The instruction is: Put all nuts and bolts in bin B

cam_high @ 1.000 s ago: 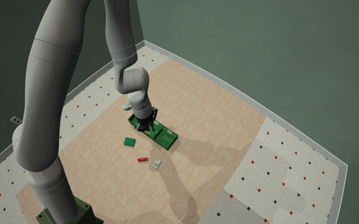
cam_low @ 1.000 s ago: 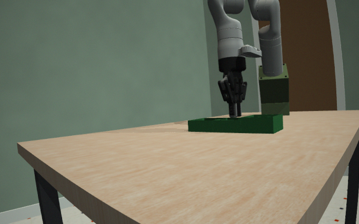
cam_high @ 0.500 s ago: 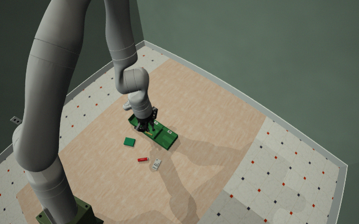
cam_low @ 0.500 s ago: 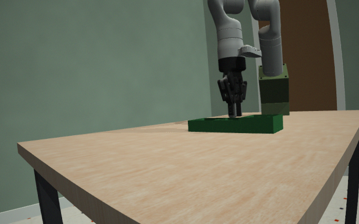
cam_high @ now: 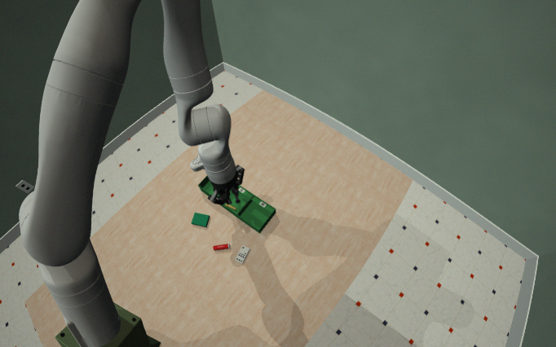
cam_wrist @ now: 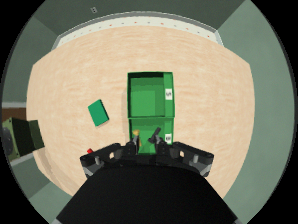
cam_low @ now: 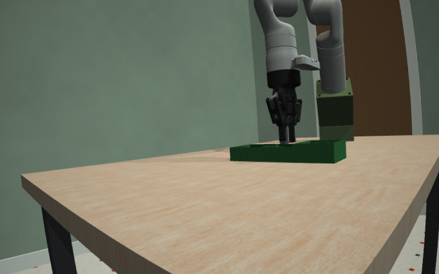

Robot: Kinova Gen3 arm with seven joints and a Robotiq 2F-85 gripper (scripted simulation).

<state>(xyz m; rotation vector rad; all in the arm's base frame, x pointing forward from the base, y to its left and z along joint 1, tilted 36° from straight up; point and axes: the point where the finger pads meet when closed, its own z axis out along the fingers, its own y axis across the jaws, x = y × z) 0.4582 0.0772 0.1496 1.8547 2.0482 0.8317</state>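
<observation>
Now: the green bin 10 mm ahead of my hand and 40 mm below it. Also, from my hand: brass bolt 20 mm behind, 40 mm below; then flat green block 120 mm behind, 30 mm to the left, 50 mm below; then black bolt 10 mm ahead, 40 mm below.
</observation>
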